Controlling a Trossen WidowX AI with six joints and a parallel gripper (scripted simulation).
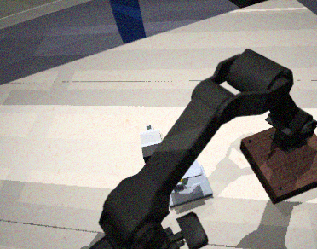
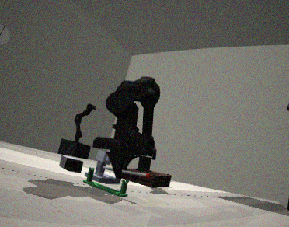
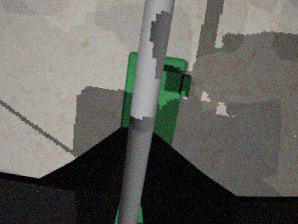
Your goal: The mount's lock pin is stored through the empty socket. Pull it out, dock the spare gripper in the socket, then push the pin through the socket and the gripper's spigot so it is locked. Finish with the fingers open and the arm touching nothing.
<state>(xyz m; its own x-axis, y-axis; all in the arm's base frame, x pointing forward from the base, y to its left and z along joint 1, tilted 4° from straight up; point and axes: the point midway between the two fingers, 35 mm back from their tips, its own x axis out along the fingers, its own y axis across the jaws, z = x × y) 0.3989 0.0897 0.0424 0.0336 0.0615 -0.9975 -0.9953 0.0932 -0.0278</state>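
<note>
The green rack is 40 mm to the right of my gripper tip and 20 mm below it. Round my gripper tip: spare gripper 290 mm to the right, 110 mm behind, 20 mm below; then grey mount 130 mm to the right, 120 mm behind, 10 mm above.
</note>
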